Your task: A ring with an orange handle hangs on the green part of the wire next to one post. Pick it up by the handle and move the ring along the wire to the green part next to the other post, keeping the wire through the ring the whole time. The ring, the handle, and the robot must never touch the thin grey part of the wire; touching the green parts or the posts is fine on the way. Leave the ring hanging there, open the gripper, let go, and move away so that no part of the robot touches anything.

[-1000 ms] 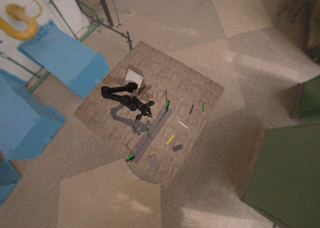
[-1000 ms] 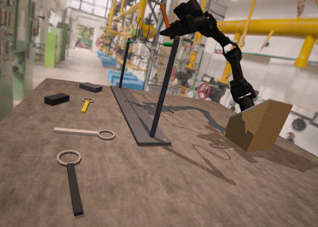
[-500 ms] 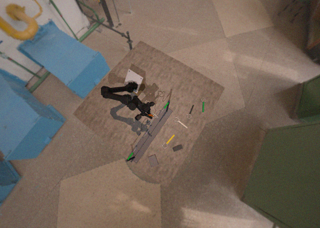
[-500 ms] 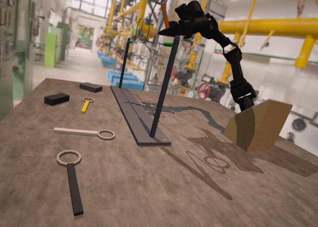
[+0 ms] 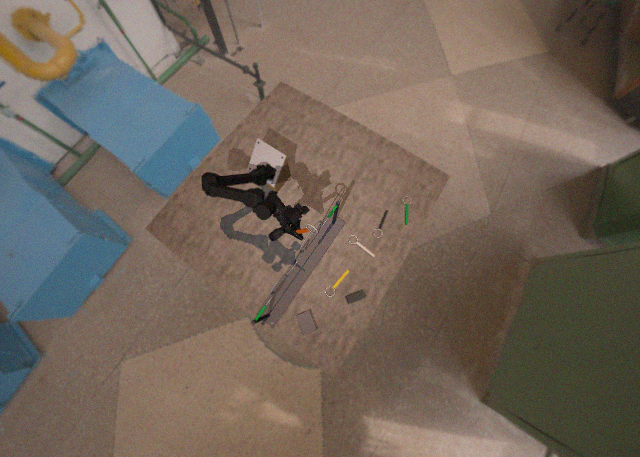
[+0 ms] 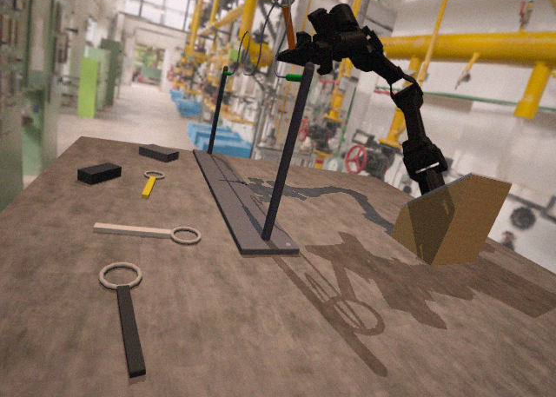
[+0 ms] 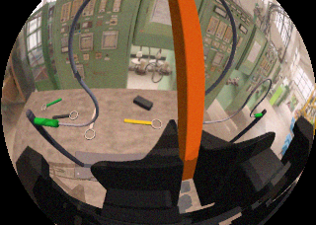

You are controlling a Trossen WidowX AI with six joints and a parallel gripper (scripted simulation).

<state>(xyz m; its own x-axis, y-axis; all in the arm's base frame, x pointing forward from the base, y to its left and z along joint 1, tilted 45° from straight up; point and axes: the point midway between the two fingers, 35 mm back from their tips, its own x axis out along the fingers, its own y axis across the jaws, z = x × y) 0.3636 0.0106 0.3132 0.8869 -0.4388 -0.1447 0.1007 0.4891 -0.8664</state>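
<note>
Right now my gripper tip is 10 mm short of the orange-handled ring, 20 mm to the right of it and 90 mm below it. From my gripper tip the other things lie so: yellow-handled ring 220 mm ahead, 50 mm to the right, 340 mm below; dark-handled ring 250 mm ahead, 360 mm to the left, 340 mm below; cream-handled ring 200 mm ahead, 200 mm to the left, 340 mm below.
</note>
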